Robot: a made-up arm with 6 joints. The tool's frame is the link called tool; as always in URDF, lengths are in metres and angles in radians. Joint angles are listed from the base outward.
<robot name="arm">
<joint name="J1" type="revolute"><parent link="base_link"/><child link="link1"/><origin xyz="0 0 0.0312"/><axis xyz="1 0 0"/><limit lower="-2.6" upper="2.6"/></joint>
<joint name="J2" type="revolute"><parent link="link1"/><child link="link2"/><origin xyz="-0.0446 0.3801 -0.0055"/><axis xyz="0 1 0"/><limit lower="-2.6" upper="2.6"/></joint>
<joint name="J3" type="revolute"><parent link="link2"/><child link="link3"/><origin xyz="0.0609 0.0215 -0.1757"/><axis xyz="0 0 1"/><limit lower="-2.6" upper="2.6"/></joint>
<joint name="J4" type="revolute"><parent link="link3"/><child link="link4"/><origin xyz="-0.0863 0.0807 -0.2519"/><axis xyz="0 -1 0"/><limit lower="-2.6" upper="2.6"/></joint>
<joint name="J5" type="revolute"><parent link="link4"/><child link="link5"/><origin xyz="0.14 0.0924 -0.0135"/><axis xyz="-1 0 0"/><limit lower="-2.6" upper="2.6"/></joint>
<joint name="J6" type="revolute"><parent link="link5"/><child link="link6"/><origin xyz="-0.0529 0.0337 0.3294"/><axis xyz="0 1 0"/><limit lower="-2.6" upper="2.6"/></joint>
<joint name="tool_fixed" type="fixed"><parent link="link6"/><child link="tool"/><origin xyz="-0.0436 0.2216 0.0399"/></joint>
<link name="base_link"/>
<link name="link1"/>
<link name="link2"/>
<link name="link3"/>
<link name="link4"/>
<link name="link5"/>
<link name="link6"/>
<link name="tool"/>
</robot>
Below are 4 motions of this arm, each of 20 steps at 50 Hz.
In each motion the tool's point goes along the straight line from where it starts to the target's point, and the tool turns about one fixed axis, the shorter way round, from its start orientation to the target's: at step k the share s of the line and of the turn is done. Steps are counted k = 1, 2, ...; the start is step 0. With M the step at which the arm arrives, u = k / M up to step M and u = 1 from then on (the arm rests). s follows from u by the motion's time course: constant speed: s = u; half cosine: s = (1 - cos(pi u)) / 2; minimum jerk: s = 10 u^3 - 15 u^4 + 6 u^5.
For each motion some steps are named. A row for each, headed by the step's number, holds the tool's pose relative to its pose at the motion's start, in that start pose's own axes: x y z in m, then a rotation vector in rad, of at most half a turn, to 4 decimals.
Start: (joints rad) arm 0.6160 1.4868 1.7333 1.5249 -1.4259 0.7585
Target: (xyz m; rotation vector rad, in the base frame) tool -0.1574 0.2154 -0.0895 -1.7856 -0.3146 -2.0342
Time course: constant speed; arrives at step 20
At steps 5, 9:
5: 0.0514 -0.0103 0.0196 0.0597 0.1660 -0.1539
9: 0.0926 -0.0185 0.0353 0.1075 0.2989 -0.2770

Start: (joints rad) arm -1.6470 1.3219 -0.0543 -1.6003 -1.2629 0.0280
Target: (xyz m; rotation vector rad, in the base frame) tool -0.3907 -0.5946 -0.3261 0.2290 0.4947 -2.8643
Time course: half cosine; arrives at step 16
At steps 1, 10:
1: -0.0001 0.0017 -0.0007 -0.0014 0.0017 0.0003
10: -0.0076 0.1192 -0.0523 -0.0980 0.1226 0.0205

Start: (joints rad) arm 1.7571 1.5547 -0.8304 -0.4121 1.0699 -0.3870
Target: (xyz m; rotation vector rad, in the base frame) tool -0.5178 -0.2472 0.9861 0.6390 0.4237 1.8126
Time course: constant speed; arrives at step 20
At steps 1, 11, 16, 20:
1: -0.0257 -0.0011 -0.0081 -0.0023 -0.0188 0.0174
11: -0.2832 -0.0119 -0.0895 -0.0250 -0.2067 0.1914
16: -0.4119 -0.0172 -0.1302 -0.0363 -0.3006 0.2784
20: -0.5149 -0.0216 -0.1627 -0.0454 -0.3758 0.3480

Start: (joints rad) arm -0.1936 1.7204 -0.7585 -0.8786 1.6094 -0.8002
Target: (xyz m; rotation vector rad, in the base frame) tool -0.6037 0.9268 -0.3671 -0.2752 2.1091 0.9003
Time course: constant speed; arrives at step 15
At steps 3, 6, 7, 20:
3: 0.0054 -0.0217 0.0196 0.0274 -0.0055 -0.0008
6: 0.0107 -0.0433 0.0392 0.0548 -0.0110 -0.0016
7: 0.0125 -0.0505 0.0458 0.0639 -0.0129 -0.0019
20: 0.0268 -0.1083 0.0981 0.1369 -0.0275 -0.0041

